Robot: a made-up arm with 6 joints. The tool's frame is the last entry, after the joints. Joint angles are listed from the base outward. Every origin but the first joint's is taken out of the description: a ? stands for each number. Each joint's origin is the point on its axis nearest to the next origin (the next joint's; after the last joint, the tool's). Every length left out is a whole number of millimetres.
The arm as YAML. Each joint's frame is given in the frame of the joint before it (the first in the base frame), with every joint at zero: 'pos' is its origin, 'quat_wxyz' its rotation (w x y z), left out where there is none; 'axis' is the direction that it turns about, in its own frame. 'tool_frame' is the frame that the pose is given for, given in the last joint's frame.
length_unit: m
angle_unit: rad
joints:
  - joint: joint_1
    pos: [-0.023, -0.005, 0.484]
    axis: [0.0, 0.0, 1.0]
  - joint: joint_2
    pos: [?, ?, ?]
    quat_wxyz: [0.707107, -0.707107, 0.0, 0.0]
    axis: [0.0, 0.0, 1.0]
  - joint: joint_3
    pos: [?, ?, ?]
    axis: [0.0, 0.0, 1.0]
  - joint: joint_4
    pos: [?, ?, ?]
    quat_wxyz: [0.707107, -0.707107, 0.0, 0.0]
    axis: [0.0, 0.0, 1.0]
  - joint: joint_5
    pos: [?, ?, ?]
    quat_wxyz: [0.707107, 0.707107, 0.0, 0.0]
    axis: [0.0, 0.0, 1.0]
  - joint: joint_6
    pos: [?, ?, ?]
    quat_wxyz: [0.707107, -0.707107, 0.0, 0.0]
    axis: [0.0, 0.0, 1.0]
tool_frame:
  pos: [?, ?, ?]
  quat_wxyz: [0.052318, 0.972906, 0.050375, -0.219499]
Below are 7 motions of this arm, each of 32 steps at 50 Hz.
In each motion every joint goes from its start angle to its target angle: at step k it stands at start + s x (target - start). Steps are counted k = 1, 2, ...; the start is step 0. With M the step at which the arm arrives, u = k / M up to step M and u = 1 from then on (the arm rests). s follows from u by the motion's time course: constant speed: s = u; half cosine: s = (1 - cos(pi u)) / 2; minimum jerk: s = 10 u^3 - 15 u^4 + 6 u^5.
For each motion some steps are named. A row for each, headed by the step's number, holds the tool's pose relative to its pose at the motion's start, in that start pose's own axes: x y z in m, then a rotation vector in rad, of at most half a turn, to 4 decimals.
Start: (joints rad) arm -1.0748 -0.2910 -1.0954 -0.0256 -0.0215 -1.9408
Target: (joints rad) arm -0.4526 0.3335 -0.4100 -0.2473 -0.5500 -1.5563
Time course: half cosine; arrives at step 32
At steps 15, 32:
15: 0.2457 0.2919 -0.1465 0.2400 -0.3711 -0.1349
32: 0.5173 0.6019 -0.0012 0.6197 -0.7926 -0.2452

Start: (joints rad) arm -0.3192 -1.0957 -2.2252 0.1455 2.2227 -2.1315
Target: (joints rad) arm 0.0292 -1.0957 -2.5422 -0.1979 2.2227 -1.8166
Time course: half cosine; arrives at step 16
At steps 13, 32:
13: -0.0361 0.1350 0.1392 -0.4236 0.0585 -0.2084
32: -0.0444 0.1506 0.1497 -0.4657 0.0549 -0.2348

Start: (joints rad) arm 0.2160 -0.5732 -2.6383 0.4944 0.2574 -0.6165
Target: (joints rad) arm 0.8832 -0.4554 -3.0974 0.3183 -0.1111 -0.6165
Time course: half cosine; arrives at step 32
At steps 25, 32:
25: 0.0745 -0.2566 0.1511 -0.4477 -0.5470 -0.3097
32: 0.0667 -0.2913 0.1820 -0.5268 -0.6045 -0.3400

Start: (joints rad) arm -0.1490 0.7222 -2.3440 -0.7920 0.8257 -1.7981
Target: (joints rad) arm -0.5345 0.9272 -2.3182 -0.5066 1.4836 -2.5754
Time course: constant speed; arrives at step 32
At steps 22, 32:
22: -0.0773 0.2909 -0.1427 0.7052 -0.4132 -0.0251
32: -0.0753 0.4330 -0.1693 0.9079 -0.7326 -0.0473

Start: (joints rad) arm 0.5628 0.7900 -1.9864 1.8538 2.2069 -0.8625
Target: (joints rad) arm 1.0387 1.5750 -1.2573 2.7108 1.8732 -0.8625
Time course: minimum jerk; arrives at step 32
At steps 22, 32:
22: -0.5620 -0.4372 0.2956 -0.3749 -1.0299 -0.8794
32: -0.7248 -0.4055 0.3916 -0.6332 -1.2366 -0.9740

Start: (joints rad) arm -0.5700 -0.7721 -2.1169 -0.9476 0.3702 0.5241
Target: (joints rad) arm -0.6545 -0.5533 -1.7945 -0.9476 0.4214 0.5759
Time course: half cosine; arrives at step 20
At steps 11, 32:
11: -0.2260 0.0827 0.0147 0.0773 0.2984 0.1042
32: -0.3897 0.1168 0.0667 0.1204 0.5178 0.1860

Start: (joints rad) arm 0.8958 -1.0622 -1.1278 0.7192 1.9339 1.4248
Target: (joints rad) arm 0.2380 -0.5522 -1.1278 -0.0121 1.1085 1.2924
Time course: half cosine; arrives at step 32
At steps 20, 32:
20: 0.3522 -0.0420 -0.0459 0.0831 -0.6315 -0.6567
32: 0.4746 -0.1354 -0.0507 0.0343 -0.9507 -0.7910

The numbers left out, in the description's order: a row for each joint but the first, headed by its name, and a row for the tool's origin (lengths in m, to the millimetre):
joint_2: -0.018 -0.079 0.0
joint_3: 0.041 -0.165 0.0
joint_4: 0.123 0.525 0.0
joint_5: -0.015 0.025 0.0
joint_6: 0.131 0.12 0.0
tool: 0.009 0.01 0.0

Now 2 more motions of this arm.
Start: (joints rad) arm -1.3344 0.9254 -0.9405 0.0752 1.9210 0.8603
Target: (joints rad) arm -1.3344 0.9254 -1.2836 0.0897 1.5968 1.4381
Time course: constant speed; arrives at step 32
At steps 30, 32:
30: 0.0446 -0.0655 0.2218 0.3219 -0.1495 -0.7194
32: 0.0453 -0.0727 0.2365 0.3491 -0.1481 -0.7659

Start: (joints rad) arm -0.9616 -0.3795 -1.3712 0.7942 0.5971 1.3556
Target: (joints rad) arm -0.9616 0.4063 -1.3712 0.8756 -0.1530 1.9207
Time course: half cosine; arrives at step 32
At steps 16, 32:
16: 0.1188 -0.1014 -0.1980 -0.0910 -0.2069 -0.4546
32: 0.2582 -0.2645 -0.3199 -0.0654 -0.4482 -0.8435

